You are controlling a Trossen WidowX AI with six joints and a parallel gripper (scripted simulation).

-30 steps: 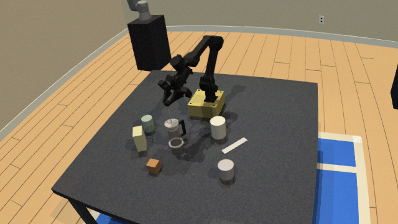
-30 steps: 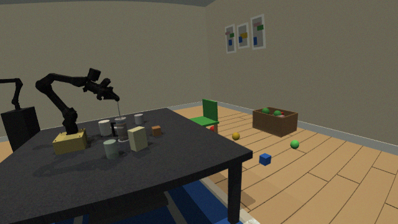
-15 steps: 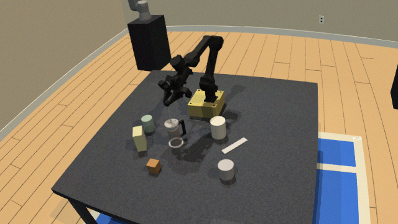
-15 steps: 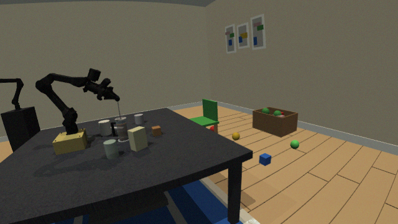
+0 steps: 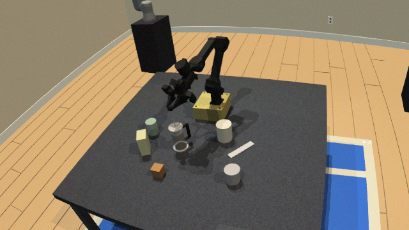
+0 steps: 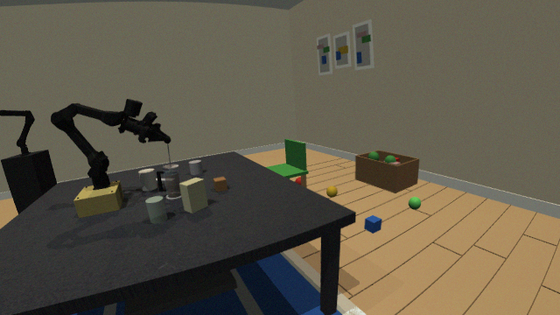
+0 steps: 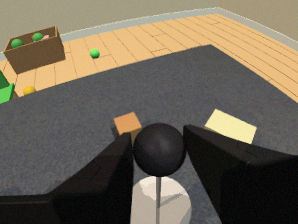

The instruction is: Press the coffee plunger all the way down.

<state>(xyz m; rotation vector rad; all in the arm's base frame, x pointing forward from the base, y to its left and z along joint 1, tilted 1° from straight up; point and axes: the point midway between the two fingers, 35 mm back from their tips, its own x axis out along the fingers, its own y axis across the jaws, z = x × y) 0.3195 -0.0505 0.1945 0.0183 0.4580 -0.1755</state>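
The glass coffee press is 30 mm behind my gripper tip, 10 mm to the left of it and 130 mm below it. Round my gripper tip: grey cylinder (90 mm ahead, 340 mm to the left, 220 mm below); then pale green cylinder (70 mm behind, 210 mm to the right, 220 mm below); then cream box (70 mm ahead, 160 mm to the right, 200 mm below).
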